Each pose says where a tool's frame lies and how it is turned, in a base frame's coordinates. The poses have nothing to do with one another.
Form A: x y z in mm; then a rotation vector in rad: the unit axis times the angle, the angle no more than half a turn.
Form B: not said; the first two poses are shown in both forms.
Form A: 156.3, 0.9, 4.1, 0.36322, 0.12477, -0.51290
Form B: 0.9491, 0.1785, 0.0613, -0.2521, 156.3, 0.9, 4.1
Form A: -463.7, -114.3, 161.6, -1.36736, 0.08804, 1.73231
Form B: 0.4497, -0.5529, 0.0356, 0.7005, -463.7, -114.3, 161.6
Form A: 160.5, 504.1, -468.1, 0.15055, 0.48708, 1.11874
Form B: 0.8169, 0.0706, 0.2285, 0.5248, 160.5, 504.1, -468.1
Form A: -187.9, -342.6, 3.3, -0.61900, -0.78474, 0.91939
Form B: 0.7782, -0.2863, -0.3629, 0.4252, -187.9, -342.6, 3.3
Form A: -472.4, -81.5, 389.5, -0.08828, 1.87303, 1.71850
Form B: 0.2946, -0.0332, 0.7037, 0.6457, -472.4, -81.5, 389.5
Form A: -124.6, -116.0, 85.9, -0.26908, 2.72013, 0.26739
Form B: 0.1963, -0.0961, 0.9711, 0.0955, -124.6, -116.0, 85.9
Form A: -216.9, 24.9, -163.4, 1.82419, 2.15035, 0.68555
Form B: 0.1195, 0.6241, 0.7357, 0.2345, -216.9, 24.9, -163.4
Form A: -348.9, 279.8, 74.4, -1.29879, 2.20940, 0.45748
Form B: 0.2659, -0.4809, 0.8181, 0.1694, -348.9, 279.8, 74.4
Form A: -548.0, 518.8, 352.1, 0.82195, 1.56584, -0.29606
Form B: 0.6243, 0.3581, 0.6822, -0.1290, -548.0, 518.8, 352.1
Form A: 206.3, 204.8, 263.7, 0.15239, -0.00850, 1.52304
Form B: 0.7212, 0.0690, -0.0038, 0.6893, 206.3, 204.8, 263.7
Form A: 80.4, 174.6, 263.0, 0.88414, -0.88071, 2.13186
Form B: 0.3294, 0.3379, -0.3366, 0.8148, 80.4, 174.6, 263.0
